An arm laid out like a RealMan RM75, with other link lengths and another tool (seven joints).
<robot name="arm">
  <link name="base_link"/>
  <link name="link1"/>
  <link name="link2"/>
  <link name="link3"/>
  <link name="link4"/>
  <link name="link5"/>
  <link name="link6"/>
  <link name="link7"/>
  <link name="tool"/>
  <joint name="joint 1" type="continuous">
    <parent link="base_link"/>
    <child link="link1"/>
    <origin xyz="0 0 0.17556" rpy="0 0 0"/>
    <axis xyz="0 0 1"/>
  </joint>
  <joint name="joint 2" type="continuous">
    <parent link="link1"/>
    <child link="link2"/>
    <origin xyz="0 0 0" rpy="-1.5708 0 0"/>
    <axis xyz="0 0 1"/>
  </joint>
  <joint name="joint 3" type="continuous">
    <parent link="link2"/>
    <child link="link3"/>
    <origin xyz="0 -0.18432 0" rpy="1.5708 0 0"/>
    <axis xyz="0 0 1"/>
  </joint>
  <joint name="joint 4" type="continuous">
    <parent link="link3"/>
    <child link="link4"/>
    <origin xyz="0 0 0" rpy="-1.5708 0 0"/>
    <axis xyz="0 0 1"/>
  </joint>
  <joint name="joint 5" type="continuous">
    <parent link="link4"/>
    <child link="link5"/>
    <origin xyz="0 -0.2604 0" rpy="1.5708 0 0"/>
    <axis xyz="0 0 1"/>
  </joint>
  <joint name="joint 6" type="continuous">
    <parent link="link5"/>
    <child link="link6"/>
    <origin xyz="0 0 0" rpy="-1.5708 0 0"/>
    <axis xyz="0 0 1"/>
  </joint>
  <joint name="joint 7" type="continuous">
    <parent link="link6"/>
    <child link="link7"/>
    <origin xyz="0 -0.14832 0" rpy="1.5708 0 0"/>
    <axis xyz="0 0 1"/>
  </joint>
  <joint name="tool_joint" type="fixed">
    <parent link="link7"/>
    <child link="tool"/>
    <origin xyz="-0.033 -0.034 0.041" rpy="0 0.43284 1.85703"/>
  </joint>
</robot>
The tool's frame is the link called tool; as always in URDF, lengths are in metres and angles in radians. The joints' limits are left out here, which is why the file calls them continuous.
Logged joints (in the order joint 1, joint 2, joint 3, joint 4, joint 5, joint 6, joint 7), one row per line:
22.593, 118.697, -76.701, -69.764, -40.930, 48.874, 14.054
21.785, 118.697, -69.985, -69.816, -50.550, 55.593, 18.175
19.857, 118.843, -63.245, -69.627, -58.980, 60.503, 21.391
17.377, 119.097, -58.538, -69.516, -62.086, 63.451, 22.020
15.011, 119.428, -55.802, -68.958, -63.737, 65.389, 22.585
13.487, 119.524, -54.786, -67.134, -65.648, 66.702, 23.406
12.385, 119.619, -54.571, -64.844, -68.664, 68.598, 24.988
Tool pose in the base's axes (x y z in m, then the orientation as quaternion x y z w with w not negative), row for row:
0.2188, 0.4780, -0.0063, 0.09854, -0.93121, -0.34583, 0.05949
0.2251, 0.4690, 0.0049, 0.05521, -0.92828, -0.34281, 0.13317
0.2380, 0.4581, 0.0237, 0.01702, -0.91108, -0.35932, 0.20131
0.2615, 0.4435, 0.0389, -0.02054, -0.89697, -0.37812, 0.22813
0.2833, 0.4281, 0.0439, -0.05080, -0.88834, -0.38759, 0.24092
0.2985, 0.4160, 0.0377, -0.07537, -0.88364, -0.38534, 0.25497
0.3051, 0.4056, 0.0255, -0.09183, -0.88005, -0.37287, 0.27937
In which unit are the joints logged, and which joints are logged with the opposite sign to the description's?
The joints are logged in degrees. Opposite sign: joint 5, joint 7.
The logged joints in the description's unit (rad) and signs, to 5 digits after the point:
0.39432, 2.07165, -1.33868, -1.21761, 0.71436, 0.85301, -0.24529
0.38022, 2.07165, -1.22147, -1.21852, 0.88226, 0.97028, -0.31721
0.34657, 2.07420, -1.10383, -1.21522, 1.02940, 1.05598, -0.37334
0.30329, 2.07863, -1.02168, -1.21328, 1.08361, 1.10743, -0.38432
0.26199, 2.08441, -0.97393, -1.20354, 1.11242, 1.14125, -0.39418
0.23539, 2.08609, -0.95620, -1.17171, 1.14577, 1.16417, -0.40851
0.21616, 2.08775, -0.95244, -1.13174, 1.19841, 1.19726, -0.43612

